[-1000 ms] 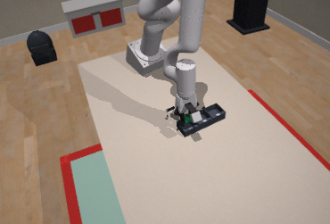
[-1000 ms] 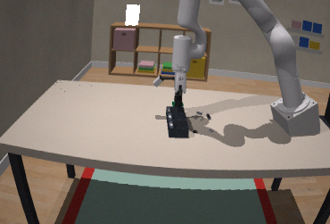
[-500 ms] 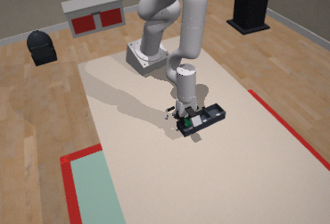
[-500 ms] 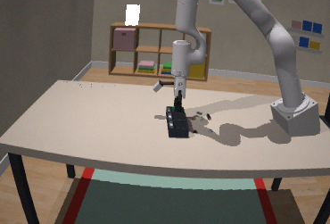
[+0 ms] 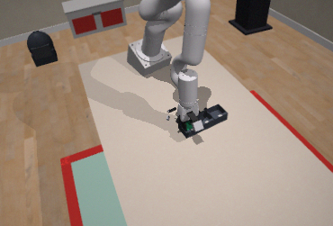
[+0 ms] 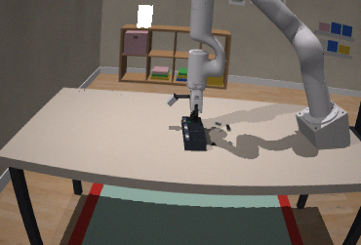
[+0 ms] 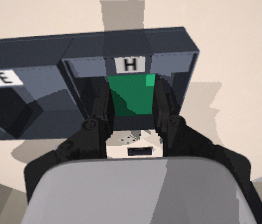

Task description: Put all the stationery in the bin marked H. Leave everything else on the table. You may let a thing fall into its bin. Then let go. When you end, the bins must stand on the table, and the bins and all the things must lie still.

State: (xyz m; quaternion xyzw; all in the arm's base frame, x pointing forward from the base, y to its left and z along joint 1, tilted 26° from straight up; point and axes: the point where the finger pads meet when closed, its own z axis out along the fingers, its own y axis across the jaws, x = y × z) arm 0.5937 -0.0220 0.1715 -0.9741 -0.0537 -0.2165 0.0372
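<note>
Now: hand 11 cm past the grey-white piece, 7 cm to the left of it and 3 cm above it. The rest, counted from my hand: white domino-like piece 11 cm behind, 3 cm below, 1 cm to the right; then green flat piece 2 cm below; then tray 8 cm to the left, 1 cm below.
</note>
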